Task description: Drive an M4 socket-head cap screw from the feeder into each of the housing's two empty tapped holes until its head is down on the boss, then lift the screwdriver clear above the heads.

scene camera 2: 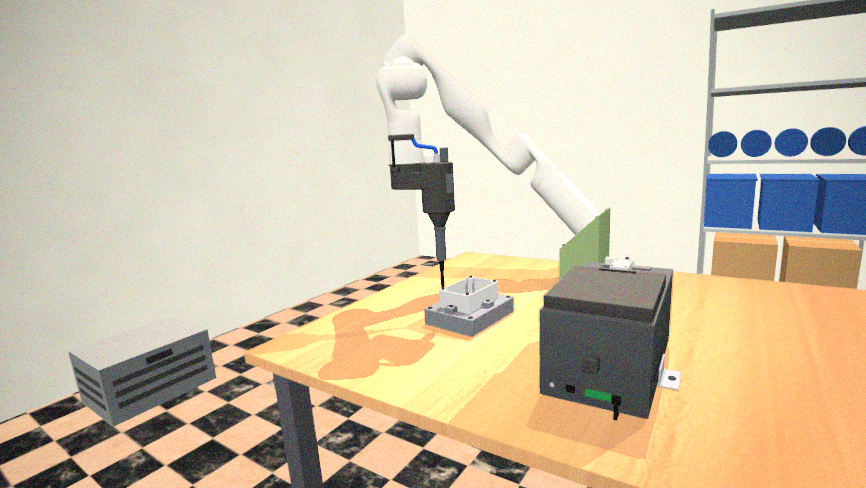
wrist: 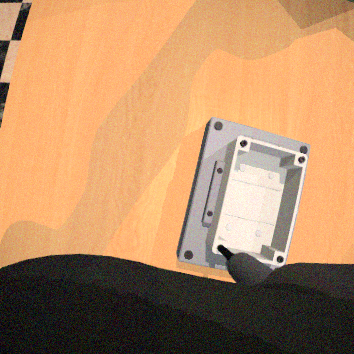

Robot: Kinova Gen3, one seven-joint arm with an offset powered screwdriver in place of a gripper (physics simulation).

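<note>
The pale housing [scene camera 2: 457,300] [wrist: 250,200] sits open side up on the grey fixture plate [scene camera 2: 472,325] [wrist: 194,220]. Its corner bosses at back left [wrist: 243,143], back right [wrist: 301,159] and front right [wrist: 280,259] in the wrist view show dark round spots like screw heads. My screwdriver [scene camera 2: 442,284] [wrist: 221,248] is upright, its thin dark bit down at the remaining, front-left boss. The bit tip covers that boss, so whether a screw is under it, and how deep, is hidden. The tool has no fingers to judge. The dark feeder box [scene camera 2: 596,345] stands right of the housing in the scene view.
A green panel [scene camera 2: 584,245] stands behind the feeder near the arm's base. A small white bracket [scene camera 2: 670,379] is at the feeder's right side. The wooden table [scene camera 2: 757,375] ends at a front-left corner. A grey vented box [scene camera 2: 157,372] is at the left, and a shelf rack [scene camera 2: 712,60] at the right.
</note>
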